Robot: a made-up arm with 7 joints. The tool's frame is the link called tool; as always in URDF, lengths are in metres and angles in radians. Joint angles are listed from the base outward.
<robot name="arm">
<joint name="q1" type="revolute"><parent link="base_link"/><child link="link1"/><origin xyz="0 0 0.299"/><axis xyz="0 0 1"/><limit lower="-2.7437" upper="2.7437"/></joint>
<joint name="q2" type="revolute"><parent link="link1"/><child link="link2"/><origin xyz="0 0 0"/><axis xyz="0 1 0"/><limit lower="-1.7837" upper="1.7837"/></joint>
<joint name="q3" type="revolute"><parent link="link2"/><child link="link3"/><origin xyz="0 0 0.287"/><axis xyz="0 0 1"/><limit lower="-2.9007" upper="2.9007"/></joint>
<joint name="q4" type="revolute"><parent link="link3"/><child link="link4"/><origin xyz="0.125 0 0"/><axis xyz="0 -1 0"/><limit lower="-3.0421" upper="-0.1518"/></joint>
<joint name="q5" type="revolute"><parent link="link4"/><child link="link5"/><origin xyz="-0.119 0 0.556"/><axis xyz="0 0 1"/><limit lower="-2.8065" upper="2.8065"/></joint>
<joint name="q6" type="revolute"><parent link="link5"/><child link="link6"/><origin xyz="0 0 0"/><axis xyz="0 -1 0"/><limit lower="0.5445" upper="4.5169"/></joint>
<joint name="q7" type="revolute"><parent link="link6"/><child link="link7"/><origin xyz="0.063 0 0"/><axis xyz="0 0 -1"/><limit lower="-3.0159" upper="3.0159"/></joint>
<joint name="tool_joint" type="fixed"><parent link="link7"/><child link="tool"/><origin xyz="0 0 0" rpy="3.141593 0 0"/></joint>
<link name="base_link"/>
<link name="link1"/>
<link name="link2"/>
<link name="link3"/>
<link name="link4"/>
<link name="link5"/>
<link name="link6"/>
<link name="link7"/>
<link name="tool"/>
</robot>
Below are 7 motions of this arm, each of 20 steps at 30 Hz.
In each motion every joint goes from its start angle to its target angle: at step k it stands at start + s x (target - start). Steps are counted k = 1, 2, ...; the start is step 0. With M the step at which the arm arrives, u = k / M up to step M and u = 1 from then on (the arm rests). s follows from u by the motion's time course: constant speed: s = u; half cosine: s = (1 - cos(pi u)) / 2; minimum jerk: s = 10 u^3 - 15 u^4 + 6 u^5.
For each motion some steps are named. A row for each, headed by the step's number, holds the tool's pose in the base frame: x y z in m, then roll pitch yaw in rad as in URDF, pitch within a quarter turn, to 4 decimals.
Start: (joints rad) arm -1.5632 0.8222 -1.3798 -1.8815 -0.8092 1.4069 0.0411
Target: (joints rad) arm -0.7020 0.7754 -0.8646 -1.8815 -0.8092 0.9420 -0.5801
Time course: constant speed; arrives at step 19
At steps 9, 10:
9: -0.4812 -0.5929 0.2232 1.2280 0.6914 3.1055
10: -0.4410 -0.6205 0.2113 1.1969 0.7322 3.1198

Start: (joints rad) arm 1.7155 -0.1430 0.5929 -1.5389 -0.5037 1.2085 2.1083
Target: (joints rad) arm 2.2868 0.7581 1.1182 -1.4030 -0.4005 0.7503 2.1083
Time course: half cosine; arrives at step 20
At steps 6, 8, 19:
6: -0.5973 0.4443 0.6923 3.0268 -0.6035 0.3473
8: -0.6681 0.3917 0.6302 2.8290 -0.5850 0.5842
19: -0.8336 0.0114 0.4138 2.1295 -0.1896 1.4966

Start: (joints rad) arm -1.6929 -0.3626 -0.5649 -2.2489 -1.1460 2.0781 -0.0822
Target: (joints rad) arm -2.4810 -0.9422 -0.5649 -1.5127 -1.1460 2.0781 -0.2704
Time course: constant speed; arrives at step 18
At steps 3, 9, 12, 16, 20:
3: -0.4773 -0.4132 0.6415 2.2283 -0.0730 -1.8354
9: -0.5130 -0.1414 0.8707 2.1102 -0.4234 -2.1041
12: -0.4635 0.0135 0.9620 2.0479 -0.5970 -2.2341
16: -0.3245 0.2064 1.0489 1.9574 -0.8268 -2.4003
20: -0.2268 0.2871 1.0749 1.9065 -0.9408 -2.4784

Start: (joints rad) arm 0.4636 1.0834 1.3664 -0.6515 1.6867 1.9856 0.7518
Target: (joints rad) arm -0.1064 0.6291 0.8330 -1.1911 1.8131 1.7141 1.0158
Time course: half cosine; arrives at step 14
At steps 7, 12, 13, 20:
7: 0.6437 0.6026 0.5932 -0.3627 0.5531 1.6210
12: 0.7643 0.4252 0.5463 -0.4120 0.8002 1.4697
13: 0.7734 0.4060 0.5421 -0.4100 0.8196 1.4568
20: 0.7764 0.3993 0.5407 -0.4090 0.8261 1.4525

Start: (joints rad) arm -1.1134 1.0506 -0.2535 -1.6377 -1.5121 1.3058 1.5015
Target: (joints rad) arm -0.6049 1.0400 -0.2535 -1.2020 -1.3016 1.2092 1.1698
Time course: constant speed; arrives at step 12
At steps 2, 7, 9, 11, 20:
2: 0.1922 -0.7119 -0.1155 1.1200 -0.4373 -1.1969
7: 0.3957 -0.7086 -0.0310 1.1951 -0.5039 -1.1229
9: 0.4768 -0.6877 0.0063 1.2388 -0.5251 -1.0968
11: 0.5552 -0.6558 0.0453 1.2898 -0.5422 -1.0717
20: 0.5929 -0.6358 0.0654 1.3177 -0.5490 -1.0593

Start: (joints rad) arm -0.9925 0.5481 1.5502 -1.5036 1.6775 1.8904 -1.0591
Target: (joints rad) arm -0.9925 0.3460 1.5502 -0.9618 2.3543 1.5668 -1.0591
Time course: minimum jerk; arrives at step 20
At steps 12, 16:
12: 0.6845 0.1155 0.8911 0.0289 -0.6107 -0.8319
16: 0.6297 0.0942 0.9729 0.3174 -0.5714 -0.9326

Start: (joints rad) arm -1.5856 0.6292 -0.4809 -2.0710 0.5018 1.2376 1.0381
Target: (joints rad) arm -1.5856 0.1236 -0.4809 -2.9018 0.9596 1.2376 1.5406
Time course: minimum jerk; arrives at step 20
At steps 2, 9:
2: -0.3288 -0.5555 -0.0112 1.8292 0.4983 2.4151
9: -0.2789 -0.4554 -0.0196 1.6359 0.3960 2.0635

